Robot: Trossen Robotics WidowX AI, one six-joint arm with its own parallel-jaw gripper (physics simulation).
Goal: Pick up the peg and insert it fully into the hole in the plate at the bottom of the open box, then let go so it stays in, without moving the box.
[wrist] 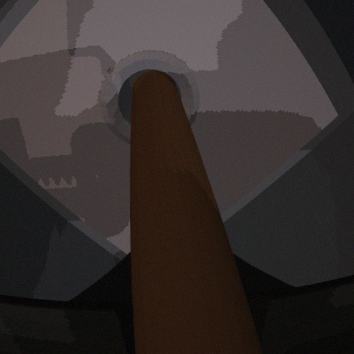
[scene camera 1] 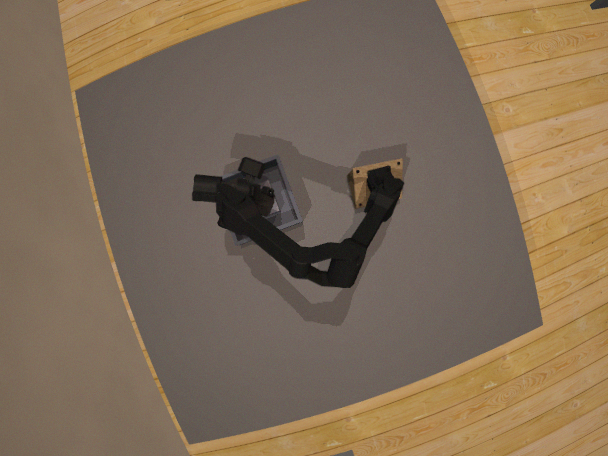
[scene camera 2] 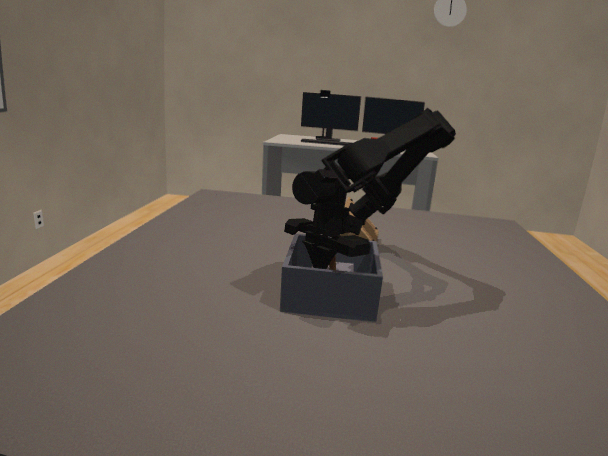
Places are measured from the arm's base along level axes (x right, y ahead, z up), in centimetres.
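Pixels of known places: arm's base at its link origin: (scene camera 1: pixel 379 177) (scene camera 2: pixel 356 214).
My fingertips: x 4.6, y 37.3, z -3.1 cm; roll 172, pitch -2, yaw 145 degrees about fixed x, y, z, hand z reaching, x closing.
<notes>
Ahead of a thing's pixels: the offset from my fingertips to its top centre. Level surfaces: height alone.
The brown peg @(dx -2.0, dy -3.4, dz +7.0 cm) (scene camera 2: pixel 333 264) (wrist: pixel 170 200) is held between the fingers and points down into the box. In the wrist view its far end lies within the outline of the round hole (wrist: pixel 125 97), with a dark crescent of the hole showing at its left. Whether the end has entered the hole cannot be told. The pale plate @(dx -2.2, dy -4.1, dz +0.3 cm) (wrist: pixel 160 30) (scene camera 2: pixel 346 267) lies at the bottom of the blue-grey open box @(dx -2.2, dy -4.1, dz +4.0 cm) (scene camera 2: pixel 330 295) (scene camera 1: pixel 293 200). My gripper (scene camera 2: pixel 321 266) (wrist: pixel 192 280) is shut on the peg, its fingertips below the box rim. In scene camera 1 the arm hides the fingertips and peg.
The box walls stand close around the fingers. The arm's wooden base block (scene camera 1: pixel 357 190) stands to the right of the box in scene camera 1. A desk (scene camera 2: pixel 272 165) with two monitors stands beyond the grey table @(dz -5.8 cm) (scene camera 2: pixel 300 390).
</notes>
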